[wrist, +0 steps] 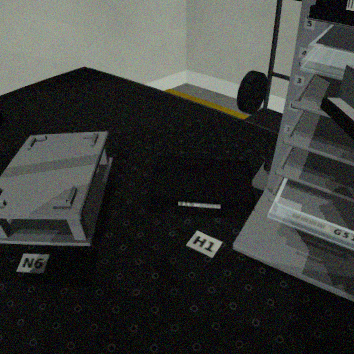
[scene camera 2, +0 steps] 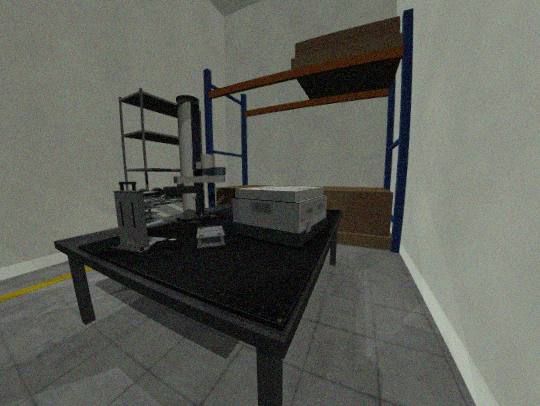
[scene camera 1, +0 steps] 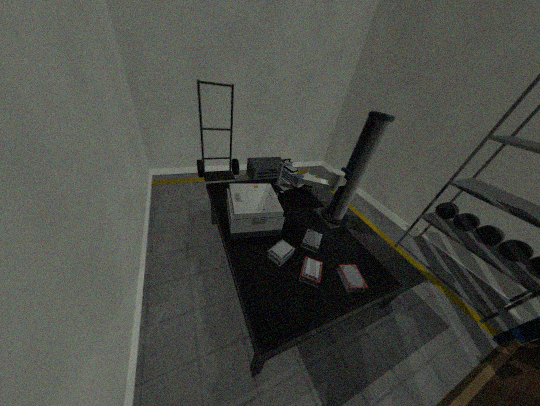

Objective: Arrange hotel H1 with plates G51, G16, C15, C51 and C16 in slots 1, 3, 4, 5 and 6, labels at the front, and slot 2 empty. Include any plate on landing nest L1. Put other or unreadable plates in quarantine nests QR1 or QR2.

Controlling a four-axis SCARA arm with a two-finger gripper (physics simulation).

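Frame: origin at the arm's base, x ahead, y left, z up, level; centimetres.
Seen in the pictures: gripper, fingertip midpoint: (wrist: 161, 84) (scene camera 2: 178, 197) (scene camera 1: 292, 178); arm's base at its link origin: (scene camera 2: 193, 217) (scene camera 1: 334, 215).
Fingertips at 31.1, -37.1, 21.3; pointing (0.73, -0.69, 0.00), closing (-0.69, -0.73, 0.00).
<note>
Offsets run from my fingertips to a thing's top centre, as dx, dy, dz. "*": to the spot under its first point. Level surfaces: height alone.
Hotel H1 (wrist: 311, 257) (scene camera 2: 131, 217) (scene camera 1: 286, 175) stands at the far table end in scene camera 1 and at the right of the wrist view. A clear plate labelled G51 @[-5.8, -14.8, -10.2] (wrist: 310, 220) lies on its lowest shelf, label at the front. Three bare shelves show above it, then a clear plate @[* -4.0, -8.2, +0.3] (wrist: 327, 62) and a black plate @[* -3.8, -8.0, +2.8] (wrist: 332, 12) with a barcode; their labels are unreadable. One finger of my gripper (wrist: 341, 111) shows in front of the middle shelves, touching no visible plate; the gripper is open and empty. Two red-edged nests @[+27.1, +82.6, -13.7] (scene camera 1: 311, 270) @[* +5.2, +95.8, -15.1] (scene camera 1: 352, 277) stand near the table's near end; their labels are unreadable.
Nest N6 @[+21.6, -0.8, -14.5] (wrist: 55, 175) (scene camera 2: 210, 236) stands beside the hotel. A large pale instrument @[+47.8, +26.6, +4.6] (scene camera 1: 256, 222) (scene camera 2: 277, 212) stands on the black table @[dz -20.0] (scene camera 1: 270, 310) (scene camera 2: 200, 280). Two plain nests @[+39.6, +63.3, -13.7] (scene camera 1: 281, 251) @[* +13.1, +62.1, -15.1] (scene camera 1: 312, 240) stand near the arm's column (scene camera 1: 357, 162) (scene camera 2: 186, 150). A hand truck (scene camera 1: 216, 129) stands behind the table.
</note>
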